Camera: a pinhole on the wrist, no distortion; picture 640 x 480 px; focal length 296.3 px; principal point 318.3 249.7 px. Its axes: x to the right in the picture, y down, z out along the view. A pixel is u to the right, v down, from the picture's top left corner.
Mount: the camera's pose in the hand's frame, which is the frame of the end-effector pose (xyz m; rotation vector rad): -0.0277 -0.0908 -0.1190 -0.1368 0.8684 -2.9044
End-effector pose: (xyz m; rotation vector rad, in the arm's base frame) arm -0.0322 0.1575 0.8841 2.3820 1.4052 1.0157
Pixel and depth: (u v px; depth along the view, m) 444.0 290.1 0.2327
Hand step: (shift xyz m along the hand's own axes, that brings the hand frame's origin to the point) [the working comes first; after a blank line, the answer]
In the camera's frame: 0.0987 0.0317 0.2327

-0.0959 -0.2558 0.0627
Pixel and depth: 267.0 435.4 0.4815
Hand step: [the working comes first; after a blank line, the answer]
In the camera's frame: -0.0834 0.3018 0.4815

0.1341 -0.5916 0.1110
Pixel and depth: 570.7 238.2 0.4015
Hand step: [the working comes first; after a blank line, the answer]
In the camera's frame: 0.3420 -0.0156 0.4015

-0.3207 -0.3390 0.2429
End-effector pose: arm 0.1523 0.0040 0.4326 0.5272 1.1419 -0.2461
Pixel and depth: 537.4 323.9 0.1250
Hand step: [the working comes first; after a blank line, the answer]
In the camera's frame: 0.0924 0.0313 0.1250

-0.1023 -0.1963 -0.0270
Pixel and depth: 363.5 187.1 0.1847
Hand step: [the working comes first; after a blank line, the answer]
In the camera's frame: 0.0282 -0.0390 0.1847

-0.0370 -0.1620 0.0579
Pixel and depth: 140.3 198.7 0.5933
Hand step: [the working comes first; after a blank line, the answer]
In the camera's frame: -0.3564 -0.1021 0.5933

0.3866 -0.2815 0.4115
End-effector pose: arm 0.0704 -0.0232 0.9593 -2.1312 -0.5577 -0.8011
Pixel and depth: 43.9 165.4 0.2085
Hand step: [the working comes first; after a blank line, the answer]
In the camera's frame: -0.1931 -0.0593 0.2085

0.1833 -0.1297 0.0766
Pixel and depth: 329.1 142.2 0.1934
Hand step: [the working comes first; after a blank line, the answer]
In the camera's frame: 0.0070 -0.0702 0.1934

-0.0175 -0.1381 0.0811
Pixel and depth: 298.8 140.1 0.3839
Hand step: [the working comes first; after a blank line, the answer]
In the camera's frame: -0.0253 -0.1420 0.3839

0.0312 -0.1774 0.2775
